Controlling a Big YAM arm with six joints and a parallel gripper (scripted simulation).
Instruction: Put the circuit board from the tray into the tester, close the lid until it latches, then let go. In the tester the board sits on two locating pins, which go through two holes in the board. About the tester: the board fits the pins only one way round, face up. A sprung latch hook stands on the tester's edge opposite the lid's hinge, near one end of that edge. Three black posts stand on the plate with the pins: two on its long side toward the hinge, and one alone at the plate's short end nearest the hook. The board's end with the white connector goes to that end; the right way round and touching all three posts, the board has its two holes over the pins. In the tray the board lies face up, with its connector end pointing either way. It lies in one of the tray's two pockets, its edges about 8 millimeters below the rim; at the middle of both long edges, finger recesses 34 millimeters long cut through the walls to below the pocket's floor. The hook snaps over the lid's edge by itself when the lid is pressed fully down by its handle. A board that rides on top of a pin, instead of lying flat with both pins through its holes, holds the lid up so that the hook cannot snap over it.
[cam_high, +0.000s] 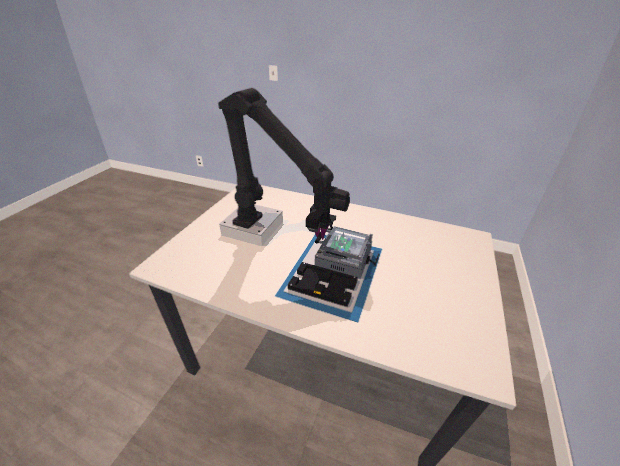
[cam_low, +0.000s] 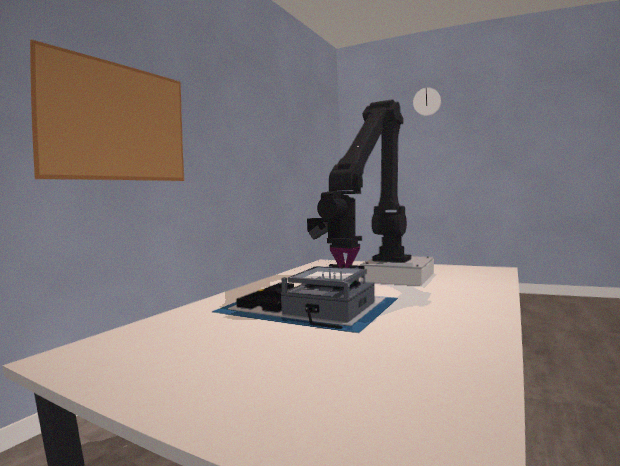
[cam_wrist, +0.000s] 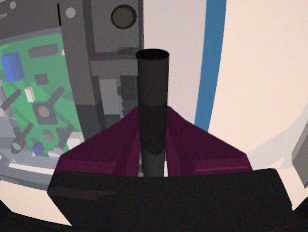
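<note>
The small latch hook lies 6 cm to the left of my hand and 2 cm ahead of it. Also, from my hand: clear lid (9 cm ahead, 1 cm to the left); then green circuit board (8 cm ahead, 1 cm to the left, 1 cm below).
</note>
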